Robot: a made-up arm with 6 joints.
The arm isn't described. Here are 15 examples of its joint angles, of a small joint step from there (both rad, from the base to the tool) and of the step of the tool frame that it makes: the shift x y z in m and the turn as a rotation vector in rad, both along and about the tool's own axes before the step.
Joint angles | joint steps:
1: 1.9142 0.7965 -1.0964 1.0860 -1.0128 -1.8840 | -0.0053 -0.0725 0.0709 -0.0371 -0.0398 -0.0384
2: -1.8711 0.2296 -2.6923 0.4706 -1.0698 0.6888 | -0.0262 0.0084 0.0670 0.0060 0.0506 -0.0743
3: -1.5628 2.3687 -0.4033 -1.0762 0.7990 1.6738 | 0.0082 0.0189 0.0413 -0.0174 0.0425 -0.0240
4: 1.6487 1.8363 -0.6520 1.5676 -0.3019 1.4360 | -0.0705 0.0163 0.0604 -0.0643 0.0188 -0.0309
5: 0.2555 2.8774 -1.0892 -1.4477 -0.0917 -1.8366 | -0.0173 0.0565 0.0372 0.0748 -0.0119 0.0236
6: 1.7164 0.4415 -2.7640 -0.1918 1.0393 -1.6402 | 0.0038 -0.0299 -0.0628 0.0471 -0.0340 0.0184
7: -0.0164 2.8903 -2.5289 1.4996 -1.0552 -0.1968 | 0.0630 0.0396 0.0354 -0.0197 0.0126 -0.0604
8: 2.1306 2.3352 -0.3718 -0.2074 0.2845 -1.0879 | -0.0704 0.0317 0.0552 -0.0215 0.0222 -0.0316
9: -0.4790 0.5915 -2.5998 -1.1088 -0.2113 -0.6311 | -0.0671 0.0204 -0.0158 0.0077 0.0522 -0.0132
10: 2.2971 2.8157 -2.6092 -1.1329 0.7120 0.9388 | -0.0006 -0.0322 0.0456 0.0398 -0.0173 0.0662
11: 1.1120 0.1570 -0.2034 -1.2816 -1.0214 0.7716 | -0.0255 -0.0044 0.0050 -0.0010 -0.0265 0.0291
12: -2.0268 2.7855 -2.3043 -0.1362 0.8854 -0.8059 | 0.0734 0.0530 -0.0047 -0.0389 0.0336 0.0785
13: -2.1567 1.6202 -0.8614 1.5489 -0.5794 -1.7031 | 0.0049 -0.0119 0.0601 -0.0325 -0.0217 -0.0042
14: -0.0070 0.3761 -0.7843 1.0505 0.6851 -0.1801 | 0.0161 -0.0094 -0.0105 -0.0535 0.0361 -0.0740
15: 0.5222 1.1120 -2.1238 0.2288 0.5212 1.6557 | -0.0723 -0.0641 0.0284 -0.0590 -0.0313 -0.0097
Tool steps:
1: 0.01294 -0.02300 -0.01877 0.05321 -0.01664 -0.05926
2: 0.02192 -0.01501 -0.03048 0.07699 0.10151 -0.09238
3: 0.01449 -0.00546 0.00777 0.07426 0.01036 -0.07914
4: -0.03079 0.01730 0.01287 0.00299 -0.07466 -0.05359
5: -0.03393 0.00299 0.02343 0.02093 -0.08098 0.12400
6: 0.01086 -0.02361 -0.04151 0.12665 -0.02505 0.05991
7: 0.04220 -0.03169 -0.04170 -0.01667 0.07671 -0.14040
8: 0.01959 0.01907 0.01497 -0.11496 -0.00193 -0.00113
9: -0.03465 0.00781 0.00753 -0.03708 0.00282 -0.05926
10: -0.00465 -0.00289 -0.00505 -0.02856 0.02260 0.08900
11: 0.00071 0.00251 0.00041 -0.00176 -0.00121 0.02117
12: -0.03301 0.05042 0.02946 -0.04326 0.05669 -0.02201
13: 0.02057 0.00168 -0.00403 0.01326 0.02204 -0.06053
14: 0.00160 0.00319 -0.00541 0.00260 0.03928 -0.12459
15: 0.00658 0.01919 -0.03345 -0.07879 -0.07502 -0.10653
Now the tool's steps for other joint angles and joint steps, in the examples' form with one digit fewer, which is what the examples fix.
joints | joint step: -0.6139 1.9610 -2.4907 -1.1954 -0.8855 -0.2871 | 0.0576 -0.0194 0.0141 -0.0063 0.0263 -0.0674
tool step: -0.0220 -0.0064 0.0197 0.0184 -0.0142 -0.0407
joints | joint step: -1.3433 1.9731 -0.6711 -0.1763 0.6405 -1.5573 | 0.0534 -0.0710 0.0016 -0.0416 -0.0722 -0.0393
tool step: -0.0159 0.0006 -0.0261 0.1439 0.0474 -0.1177
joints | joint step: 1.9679 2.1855 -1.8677 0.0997 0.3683 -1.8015 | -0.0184 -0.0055 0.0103 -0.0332 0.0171 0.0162
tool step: 0.0128 0.0044 -0.0021 -0.0260 0.0224 -0.0040
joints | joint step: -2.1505 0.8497 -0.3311 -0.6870 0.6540 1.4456 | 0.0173 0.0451 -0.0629 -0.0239 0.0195 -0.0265
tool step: -0.0162 0.0191 -0.0035 -0.0017 -0.0190 -0.0513
